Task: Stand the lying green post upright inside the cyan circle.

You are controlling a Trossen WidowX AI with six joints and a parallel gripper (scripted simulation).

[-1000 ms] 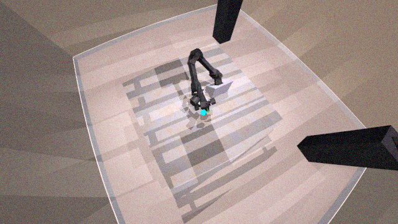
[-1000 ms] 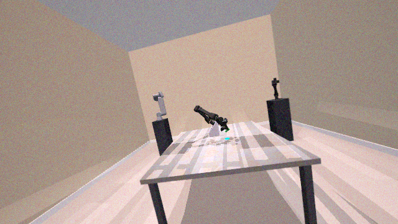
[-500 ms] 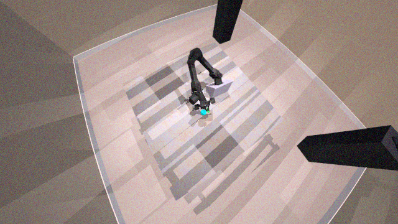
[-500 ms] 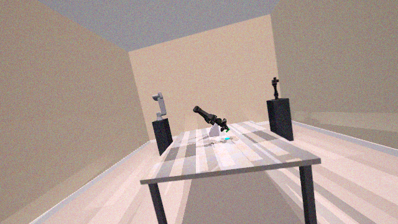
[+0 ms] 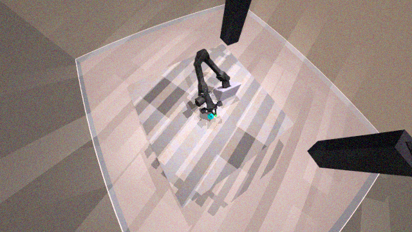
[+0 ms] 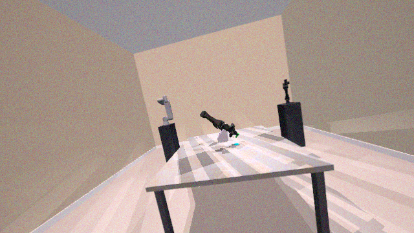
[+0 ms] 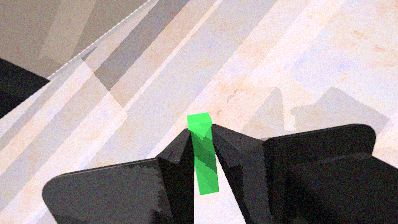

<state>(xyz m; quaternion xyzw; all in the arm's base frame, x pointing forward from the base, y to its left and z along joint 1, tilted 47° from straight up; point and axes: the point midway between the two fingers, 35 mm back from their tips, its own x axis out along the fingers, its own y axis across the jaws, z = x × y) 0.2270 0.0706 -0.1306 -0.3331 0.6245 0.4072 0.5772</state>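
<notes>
The cyan circle is 110 mm below my gripper tip, 40 mm to the right of it and 20 mm ahead of it. Round my gripper tip: green post (20 mm below, 10 mm to the right, 10 mm behind).
</notes>
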